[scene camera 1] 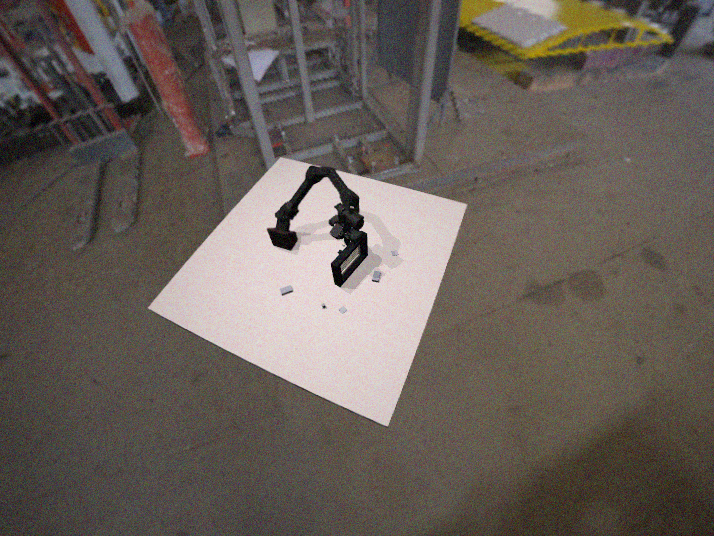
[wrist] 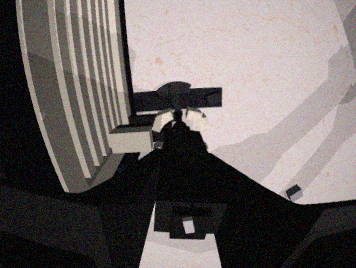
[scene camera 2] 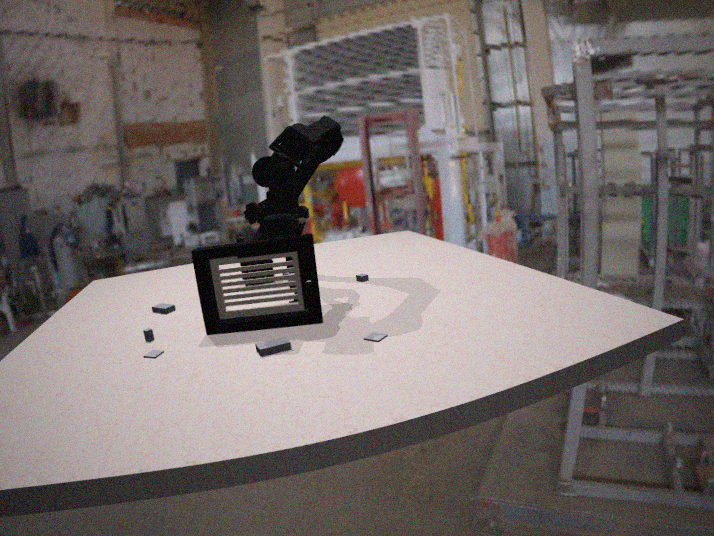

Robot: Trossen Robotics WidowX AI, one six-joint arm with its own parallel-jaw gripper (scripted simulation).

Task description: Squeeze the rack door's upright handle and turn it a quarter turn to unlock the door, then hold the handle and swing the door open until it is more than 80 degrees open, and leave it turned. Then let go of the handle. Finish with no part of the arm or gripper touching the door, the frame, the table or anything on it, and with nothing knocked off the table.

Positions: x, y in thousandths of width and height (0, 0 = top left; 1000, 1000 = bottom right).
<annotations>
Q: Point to a slatted door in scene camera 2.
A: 411, 521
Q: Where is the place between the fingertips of my gripper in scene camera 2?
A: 408, 484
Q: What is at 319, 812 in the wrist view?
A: My gripper.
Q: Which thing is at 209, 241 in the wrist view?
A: A slatted door.
</annotations>
